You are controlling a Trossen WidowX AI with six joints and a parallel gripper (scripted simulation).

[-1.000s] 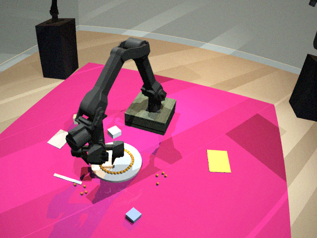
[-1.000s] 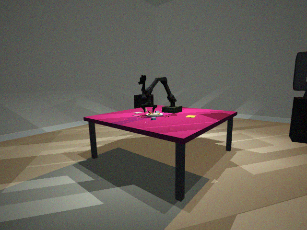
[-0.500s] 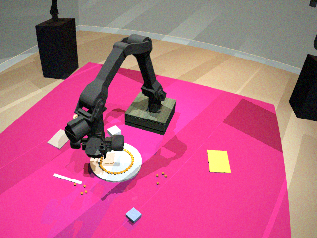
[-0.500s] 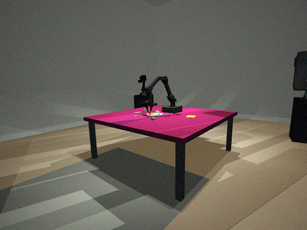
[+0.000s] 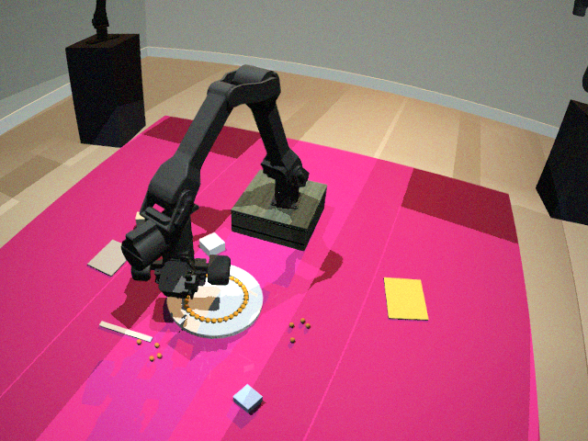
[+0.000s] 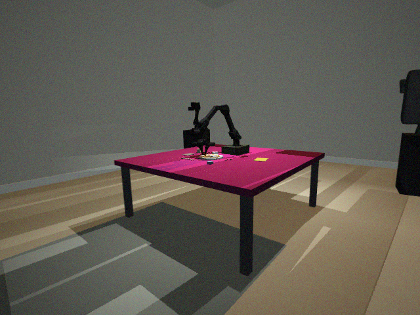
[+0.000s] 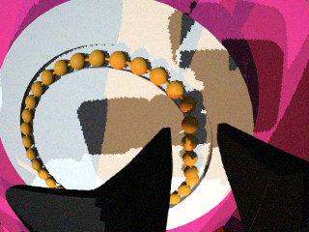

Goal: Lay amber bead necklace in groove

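Right now my gripper tip is 30 mm past the round bead board, 50 mm to the right of it and 20 mm above it. Round my gripper tip: white block (190 mm behind, 20 mm below); red-handled tool (170 mm behind, 100 mm to the right, 20 mm below); white strip (100 mm ahead, 100 mm to the right, 30 mm below).
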